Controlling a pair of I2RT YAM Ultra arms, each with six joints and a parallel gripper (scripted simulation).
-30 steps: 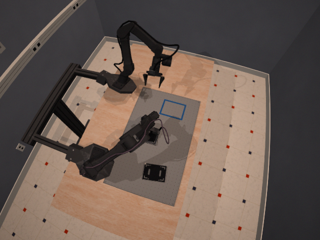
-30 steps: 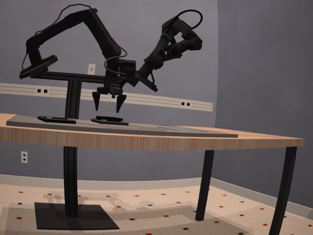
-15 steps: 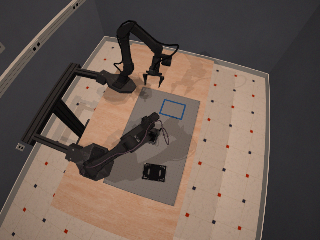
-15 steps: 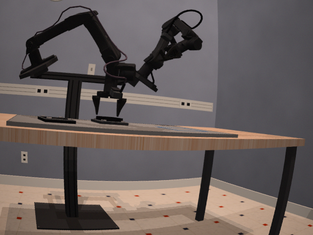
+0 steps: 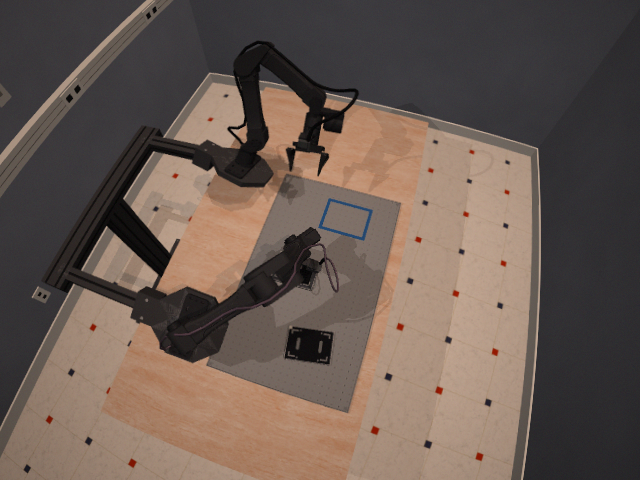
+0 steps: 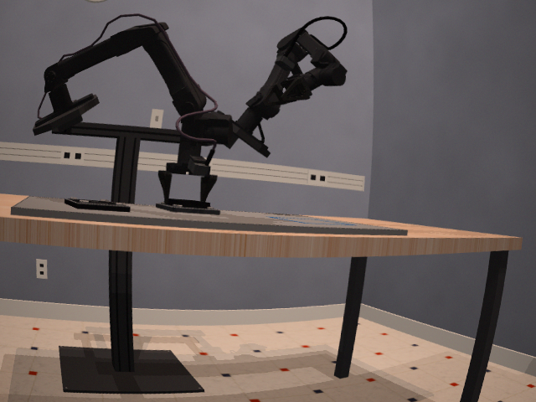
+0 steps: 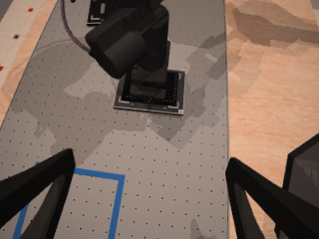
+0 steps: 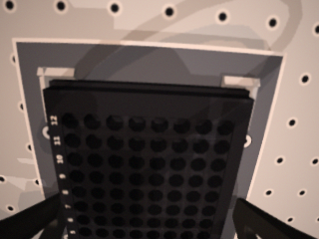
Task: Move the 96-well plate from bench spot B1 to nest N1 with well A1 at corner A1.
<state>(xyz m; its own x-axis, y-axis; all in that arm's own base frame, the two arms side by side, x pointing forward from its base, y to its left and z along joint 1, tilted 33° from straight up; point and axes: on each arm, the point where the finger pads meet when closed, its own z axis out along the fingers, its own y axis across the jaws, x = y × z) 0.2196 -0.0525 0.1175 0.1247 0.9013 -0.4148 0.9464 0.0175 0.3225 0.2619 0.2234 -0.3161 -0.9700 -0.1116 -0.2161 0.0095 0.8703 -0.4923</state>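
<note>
The 96-well plate is right at my right hand. From my right hand the other things lie so: A1 label (220 mm to the right, 30 mm ahead, 10 mm below); black plate nest (270 mm to the right, 110 mm ahead, 20 mm below).
</note>
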